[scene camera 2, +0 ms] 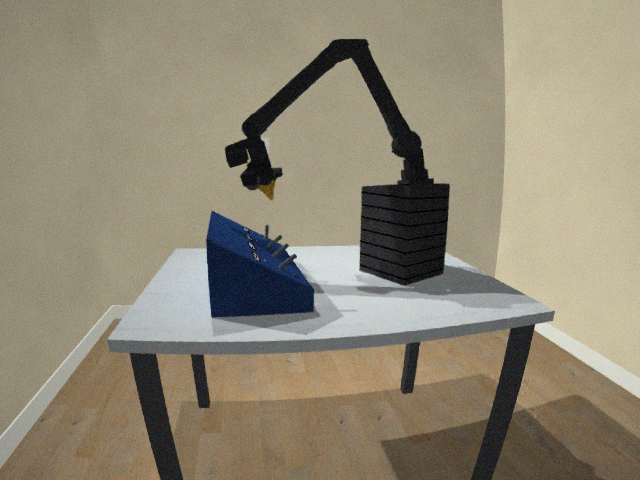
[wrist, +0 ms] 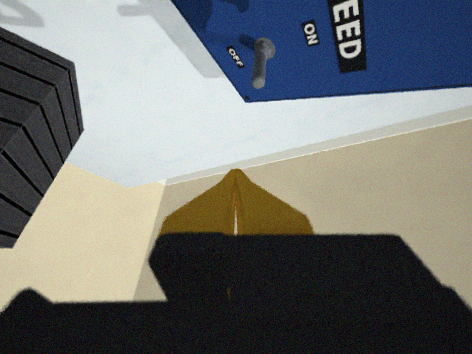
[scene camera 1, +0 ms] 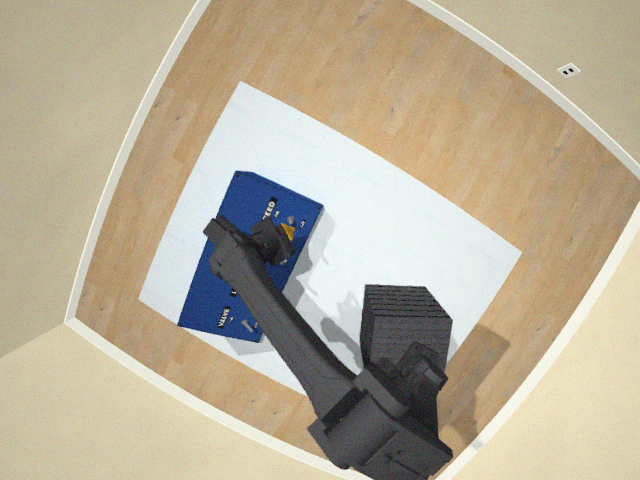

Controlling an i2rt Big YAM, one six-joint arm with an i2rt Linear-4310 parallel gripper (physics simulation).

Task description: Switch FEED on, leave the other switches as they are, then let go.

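Places are measured from the arm's base along level axes (x ahead, y left, z up), in metres.
Pixels of known places: gripper, between the fingertips: (scene camera 2: 272,199) (wrist: 235,176) (scene camera 1: 293,229); arm's base, origin of its link: (scene camera 2: 415,184) (scene camera 1: 414,365).
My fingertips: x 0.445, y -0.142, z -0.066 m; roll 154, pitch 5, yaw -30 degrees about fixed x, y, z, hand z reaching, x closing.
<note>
Ahead of a thing's pixels: the offset from my fingertips to its top centre. Level surfaces: height alone.
The blue sloped switch panel (scene camera 1: 242,193) (scene camera 2: 253,289) (wrist: 420,65) stands on the table. The grey FEED lever @(0.085 m down, 0.018 m ahead, 0.004 m left) (scene camera 1: 291,220) (scene camera 2: 266,231) (wrist: 259,67) is at the panel's far end in scene camera 2. There it stands upright, leaning up the slope to the ON side, unlike the other levers. The VALVE lever @(0.097 m down, 0.024 m back, 0.361 m left) (scene camera 1: 248,325) (scene camera 2: 288,261) and two middle levers (scene camera 2: 280,250) (scene camera 2: 274,241) lean down the slope to the OFF side. My gripper (scene camera 1: 288,232) (scene camera 2: 272,198) (wrist: 235,176) is shut and empty, above the FEED lever and apart from it. My arm hides the middle levers in scene camera 1.
The white table @(0.229 m down) (scene camera 1: 361,206) (scene camera 2: 392,320) (wrist: 145,125) carries the panel and the ribbed black pedestal (scene camera 1: 408,330) (scene camera 2: 403,237) (wrist: 30,120) under my arm's base. My arm reaches over the panel, with the wrist above its sloped face.
</note>
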